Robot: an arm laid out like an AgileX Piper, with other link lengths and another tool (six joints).
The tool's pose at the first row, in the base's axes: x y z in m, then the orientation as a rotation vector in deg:
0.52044 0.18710 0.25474 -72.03 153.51 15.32
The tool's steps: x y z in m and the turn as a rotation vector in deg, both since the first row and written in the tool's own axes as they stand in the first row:
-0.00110 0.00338 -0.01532 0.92 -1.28 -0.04
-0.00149 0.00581 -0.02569 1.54 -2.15 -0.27
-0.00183 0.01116 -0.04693 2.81 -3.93 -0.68
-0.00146 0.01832 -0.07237 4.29 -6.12 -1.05
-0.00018 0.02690 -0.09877 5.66 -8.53 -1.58
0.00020 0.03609 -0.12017 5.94 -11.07 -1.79
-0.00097 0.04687 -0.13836 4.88 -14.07 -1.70
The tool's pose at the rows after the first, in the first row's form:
0.51734 0.18648 0.27015 -71.23 152.23 14.77
0.51491 0.18588 0.28051 -70.94 151.21 14.38
0.50936 0.18455 0.30166 -70.28 149.18 13.59
0.50164 0.18286 0.32688 -69.31 146.79 12.77
0.49217 0.18116 0.35295 -68.46 144.13 12.21
0.48318 0.18168 0.37443 -67.47 141.83 13.17
0.47419 0.18509 0.39330 -66.25 139.60 16.08

